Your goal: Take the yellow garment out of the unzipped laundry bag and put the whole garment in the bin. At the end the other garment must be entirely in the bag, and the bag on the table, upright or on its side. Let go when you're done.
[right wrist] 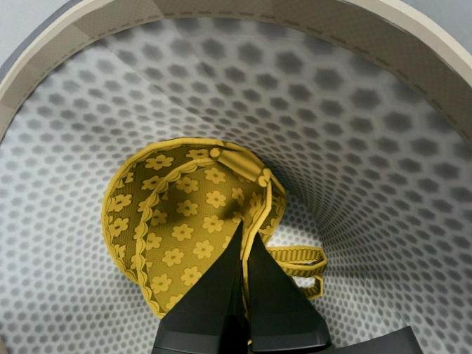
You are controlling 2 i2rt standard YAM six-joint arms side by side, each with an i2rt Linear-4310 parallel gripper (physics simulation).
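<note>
The yellow garment (185, 232), with a flower pattern, scalloped edges and thin straps, is inside the laundry bag (400, 55) in the right wrist view. Its rounded cup faces the camera, and loops of strap stick out to the right. My right gripper (247, 226) reaches into the bag and is shut on a thin edge of the yellow garment, which runs between the fingertips. The bag is open, with its beige rim curving across the top of the view. The other garment does not show. My left gripper does not show.
The white and grey honeycomb mesh wall of the bag surrounds the gripper and the garment on all sides. A dark part with a straight edge (385, 344) shows at the lower right; I cannot tell what it belongs to. Grey surface shows beyond the rim in the top corners.
</note>
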